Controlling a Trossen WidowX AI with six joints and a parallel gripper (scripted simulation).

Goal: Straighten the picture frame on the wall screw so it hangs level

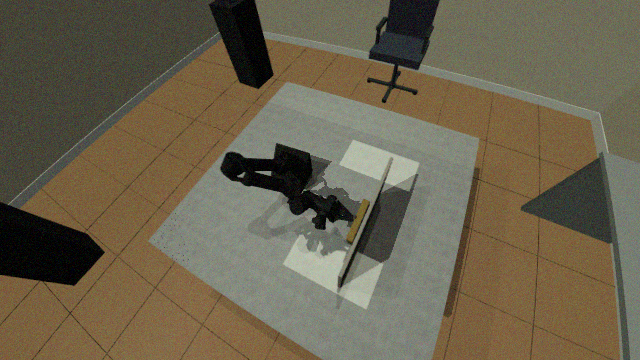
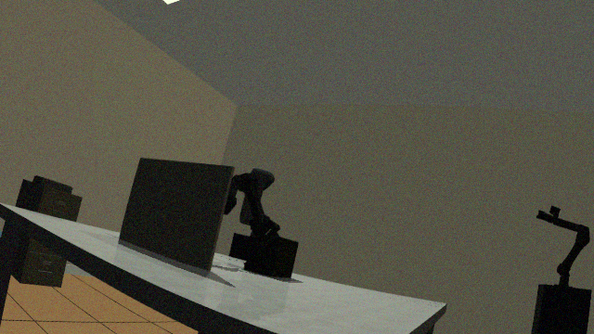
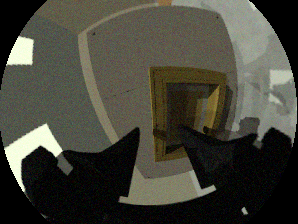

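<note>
Right now the picture frame is 50 mm below my gripper tip, 30 mm ahead of it and 10 mm to the left of it. Also, from my gripper tip: thin upright wall panel (60 mm below, 40 mm ahead, 20 mm to the left).
</note>
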